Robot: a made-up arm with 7 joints.
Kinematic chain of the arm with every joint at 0, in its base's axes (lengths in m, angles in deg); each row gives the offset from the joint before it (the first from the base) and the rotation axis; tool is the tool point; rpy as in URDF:
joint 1: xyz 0 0 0.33 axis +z
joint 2: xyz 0 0 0 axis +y
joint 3: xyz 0 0 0.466 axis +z
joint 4: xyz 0.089 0 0 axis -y
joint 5: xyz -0.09 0 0.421 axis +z
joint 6: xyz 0 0 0 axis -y
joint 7: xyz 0.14 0 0 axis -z
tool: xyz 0 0 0 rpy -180 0 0
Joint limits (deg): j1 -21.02..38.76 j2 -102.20..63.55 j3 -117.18..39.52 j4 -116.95..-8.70 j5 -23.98..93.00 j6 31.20..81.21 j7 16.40..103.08
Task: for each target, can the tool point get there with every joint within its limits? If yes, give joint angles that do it. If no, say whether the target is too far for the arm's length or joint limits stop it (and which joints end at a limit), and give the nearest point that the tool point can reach.
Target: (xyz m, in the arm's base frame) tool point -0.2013 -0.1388 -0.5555
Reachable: no: joint limits stop it (at a limit: joint 1, joint 2, joint 3, joint 5, joint 6) | nearest point -0.4060 -0.3553 -0.0311 | short by 0.603 m
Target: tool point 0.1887 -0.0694 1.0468
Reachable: yes | joints -2.80 -44.17 -9.81 -106.37 70.61 68.08 39.53
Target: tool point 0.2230 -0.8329 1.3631
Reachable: no: too far | nearest point 0.1989 -0.5753 1.1289 | short by 0.349 m
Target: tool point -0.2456 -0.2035 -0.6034
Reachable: no: joint limits stop it (at a limit: joint 2, joint 3, joint 5, joint 6) | nearest point -0.4417 -0.3660 -0.0476 | short by 0.611 m
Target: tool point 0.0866 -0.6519 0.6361
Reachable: yes | joints -11.40 19.21 -84.03 -105.86 38.64 65.73 46.00
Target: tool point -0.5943 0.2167 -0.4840
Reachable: no: joint limits stop it (at a limit: joint 1, joint 2, joint 3, joint 5, joint 6) | nearest point -0.8644 0.0044 -0.0615 | short by 0.545 m
